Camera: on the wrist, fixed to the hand. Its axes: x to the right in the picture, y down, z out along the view.
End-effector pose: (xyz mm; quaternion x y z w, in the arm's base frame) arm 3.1 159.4 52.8 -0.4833 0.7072 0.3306 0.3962
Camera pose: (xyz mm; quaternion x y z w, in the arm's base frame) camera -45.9 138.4 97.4 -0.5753 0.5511 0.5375 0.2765
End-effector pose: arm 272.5 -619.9 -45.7 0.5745 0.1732 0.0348 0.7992
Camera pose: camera 244.3 -564.5 -14.7 0.3135 0.1288 0.0418 0.9399
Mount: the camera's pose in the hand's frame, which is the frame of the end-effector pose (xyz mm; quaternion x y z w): -19.7 43.5 -50.5 -0.2922 -0.0468 -0.0190 0.9550
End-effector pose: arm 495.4 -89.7 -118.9 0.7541 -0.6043 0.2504 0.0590
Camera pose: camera 436.2 -64.0 -93.2 0.7261 -0.6387 0.0261 0.2532
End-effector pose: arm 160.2 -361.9 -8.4 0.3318 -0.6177 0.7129 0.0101
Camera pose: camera 133.8 -319.6 -56.8 0.3590 -0.7924 0.4846 0.0912
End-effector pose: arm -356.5 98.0 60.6 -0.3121 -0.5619 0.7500 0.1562
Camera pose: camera -304.0 110.2 16.7 -0.2979 -0.7690 0.5637 0.0459
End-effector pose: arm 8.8 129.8 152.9 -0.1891 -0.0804 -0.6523 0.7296
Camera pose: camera 42.3 132.1 92.1 -0.4228 0.0761 -0.6515 0.6254
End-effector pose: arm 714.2 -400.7 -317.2 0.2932 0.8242 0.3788 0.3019
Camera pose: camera 701.6 -413.8 -250.1 0.1939 0.6679 0.5832 0.4198
